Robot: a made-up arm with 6 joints.
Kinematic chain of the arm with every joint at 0, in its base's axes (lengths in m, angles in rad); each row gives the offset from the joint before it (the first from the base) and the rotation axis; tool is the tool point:
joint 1: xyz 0 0 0.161 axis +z
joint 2: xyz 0 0 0 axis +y
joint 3: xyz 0 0 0.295 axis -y
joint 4: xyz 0 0 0 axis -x
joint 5: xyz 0.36 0 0 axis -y
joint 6: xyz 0 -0.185 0 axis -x
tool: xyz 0 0 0
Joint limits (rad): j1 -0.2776..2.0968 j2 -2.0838..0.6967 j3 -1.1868..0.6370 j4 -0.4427..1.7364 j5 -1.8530..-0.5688 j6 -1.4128..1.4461
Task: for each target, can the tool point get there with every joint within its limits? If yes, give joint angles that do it. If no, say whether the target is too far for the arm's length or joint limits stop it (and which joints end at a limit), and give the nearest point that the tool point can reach.
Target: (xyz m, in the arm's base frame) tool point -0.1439 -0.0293 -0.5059
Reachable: no: joint limits stop it (at a limit: joint 1, joint 2, joint 3, joint 4) | nearest point -0.1530 0.2028 -0.0114 | short by 0.546 m
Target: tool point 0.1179 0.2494 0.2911
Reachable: yes | joints 1.8639 -0.4525 -0.8494 0.0234 -0.7576 0.7419
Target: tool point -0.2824 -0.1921 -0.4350
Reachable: no: joint limits stop it (at a limit: joint 2, joint 3) | nearest point -0.5467 -0.3719 -0.0056 | short by 0.535 m
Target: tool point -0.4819 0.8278 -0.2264
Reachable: no: too far | nearest point -0.2543 0.4370 0.1347 | short by 0.579 m
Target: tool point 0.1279 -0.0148 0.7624
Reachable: yes | joints 1.5185 -0.5693 0.2431 0.8031 -1.2614 0.2998
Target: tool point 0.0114 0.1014 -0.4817
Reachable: no: joint limits stop it (at a limit: joint 2, joint 3) | nearest point 0.0284 0.2530 -0.0122 | short by 0.494 m
